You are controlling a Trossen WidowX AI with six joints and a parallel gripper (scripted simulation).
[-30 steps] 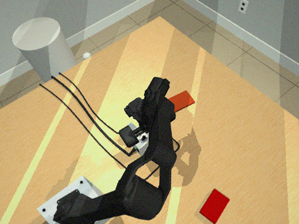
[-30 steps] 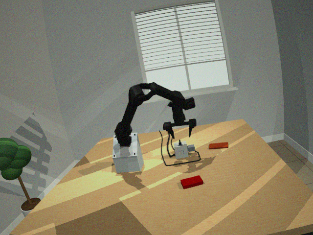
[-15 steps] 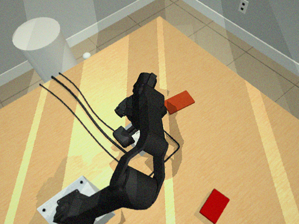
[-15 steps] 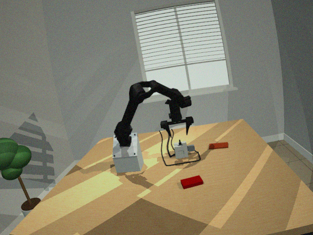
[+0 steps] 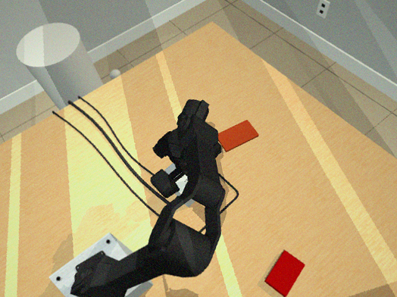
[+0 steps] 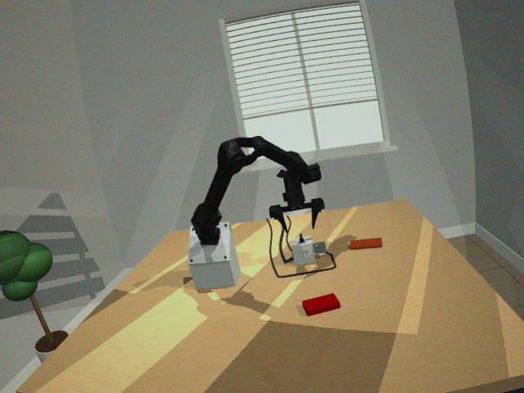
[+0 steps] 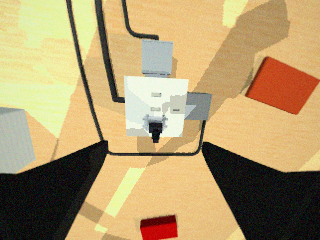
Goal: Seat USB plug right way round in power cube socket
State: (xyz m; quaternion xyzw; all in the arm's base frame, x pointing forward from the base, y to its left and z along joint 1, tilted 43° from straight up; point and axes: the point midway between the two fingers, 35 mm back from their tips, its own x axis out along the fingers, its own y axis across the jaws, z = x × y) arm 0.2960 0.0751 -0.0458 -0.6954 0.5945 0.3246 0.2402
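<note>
Right now the black USB plug is 30 mm below my gripper tip. Round my gripper tip: orange flat block (230 mm ahead, 120 mm below, 100 mm to the left); then red block (310 mm to the right, 110 mm below, 80 mm ahead).
</note>
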